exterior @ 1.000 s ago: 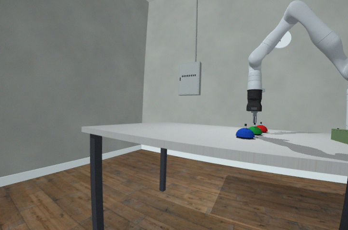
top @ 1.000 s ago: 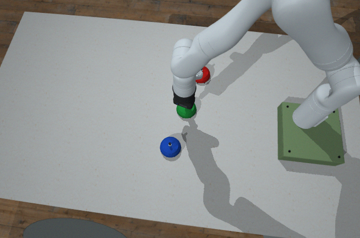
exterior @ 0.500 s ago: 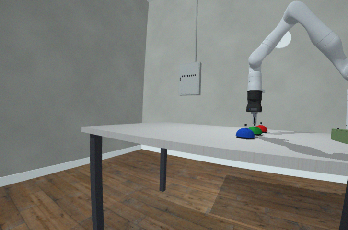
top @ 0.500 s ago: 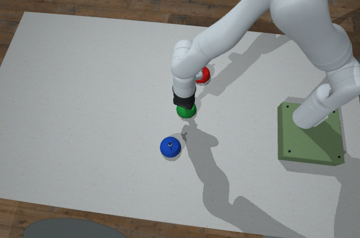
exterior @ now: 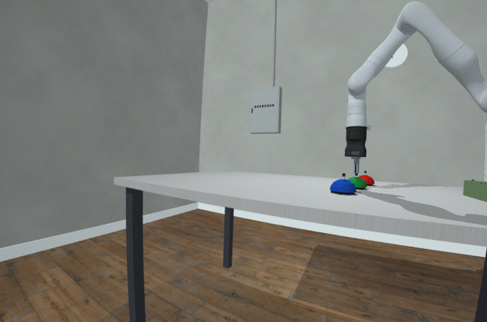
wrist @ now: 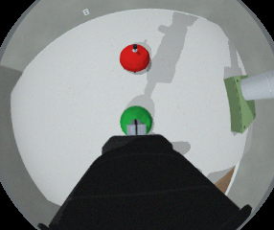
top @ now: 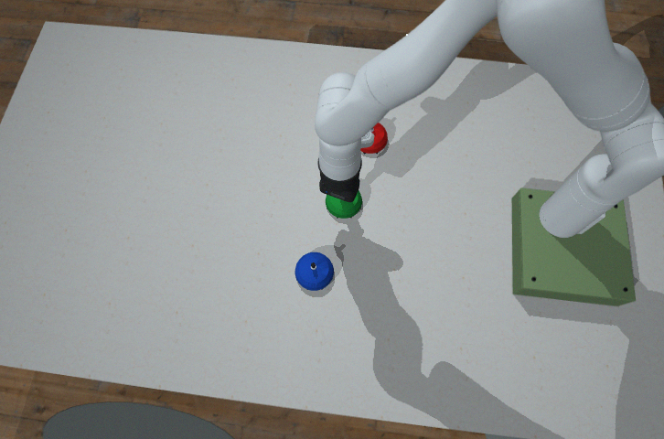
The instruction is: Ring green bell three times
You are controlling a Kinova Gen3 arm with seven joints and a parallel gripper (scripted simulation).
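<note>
The green bell is 4 cm below my hand. Round my hand: red bell: 4 cm behind, 17 cm to the right, 4 cm below; then blue bell: 4 cm ahead, 18 cm to the left, 4 cm below.
</note>
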